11 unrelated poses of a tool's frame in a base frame.
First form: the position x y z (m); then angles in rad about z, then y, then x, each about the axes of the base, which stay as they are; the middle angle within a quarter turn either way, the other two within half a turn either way.
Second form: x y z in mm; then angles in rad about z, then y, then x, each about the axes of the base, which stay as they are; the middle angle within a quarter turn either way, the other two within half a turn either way. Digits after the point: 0 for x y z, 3 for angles.
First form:
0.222 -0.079 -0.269 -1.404 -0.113 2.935
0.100 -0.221 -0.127 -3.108 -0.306 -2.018
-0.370 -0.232 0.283 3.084 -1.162 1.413
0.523 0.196 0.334 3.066 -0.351 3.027
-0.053 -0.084 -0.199 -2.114 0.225 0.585
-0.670 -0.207 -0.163 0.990 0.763 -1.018
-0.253 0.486 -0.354 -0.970 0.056 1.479
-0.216 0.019 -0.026 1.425 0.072 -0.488
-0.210 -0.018 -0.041 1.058 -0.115 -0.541
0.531 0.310 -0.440 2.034 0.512 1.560
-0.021 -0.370 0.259 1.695 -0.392 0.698
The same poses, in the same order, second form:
222 -79 -269 -1.404 -0.113 2.935
100 -221 -127 -3.108 -0.306 -2.018
-370 -232 283 3.084 -1.162 1.413
523 196 334 3.066 -0.351 3.027
-53 -84 -199 -2.114 0.225 0.585
-670 -207 -163 0.990 0.763 -1.018
-253 486 -354 -0.970 0.056 1.479
-216 19 -26 1.425 0.072 -0.488
-210 -18 -41 1.058 -0.115 -0.541
531 310 -440 2.034 0.512 1.560
-21 -370 259 1.695 -0.392 0.698

